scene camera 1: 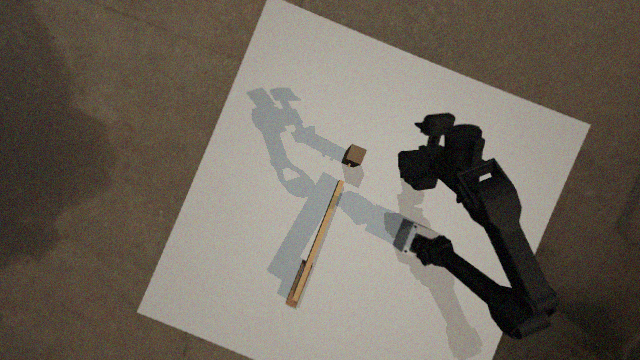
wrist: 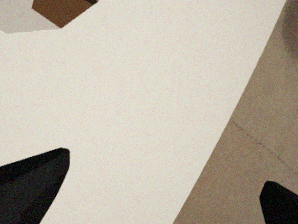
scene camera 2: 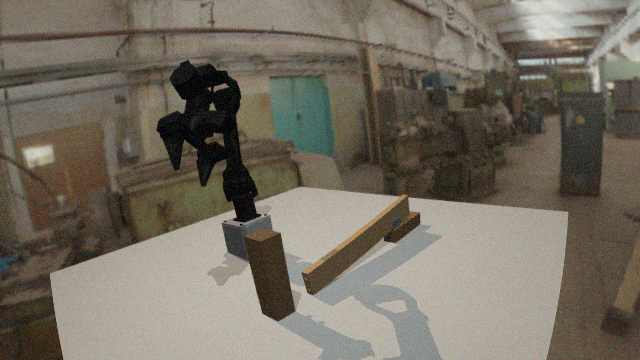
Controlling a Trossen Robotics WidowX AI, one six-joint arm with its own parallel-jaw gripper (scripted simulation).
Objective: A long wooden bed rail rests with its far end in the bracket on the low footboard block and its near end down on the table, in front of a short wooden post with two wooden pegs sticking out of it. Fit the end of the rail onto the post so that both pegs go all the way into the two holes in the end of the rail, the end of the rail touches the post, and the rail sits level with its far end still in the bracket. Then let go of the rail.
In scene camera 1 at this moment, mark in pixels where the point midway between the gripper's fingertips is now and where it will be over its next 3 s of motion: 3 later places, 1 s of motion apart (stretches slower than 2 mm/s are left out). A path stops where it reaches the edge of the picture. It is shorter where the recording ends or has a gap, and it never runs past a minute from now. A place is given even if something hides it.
My gripper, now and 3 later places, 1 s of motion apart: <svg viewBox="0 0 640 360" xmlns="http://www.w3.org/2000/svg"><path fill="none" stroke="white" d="M412 140L334 196L334 196L334 196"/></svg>
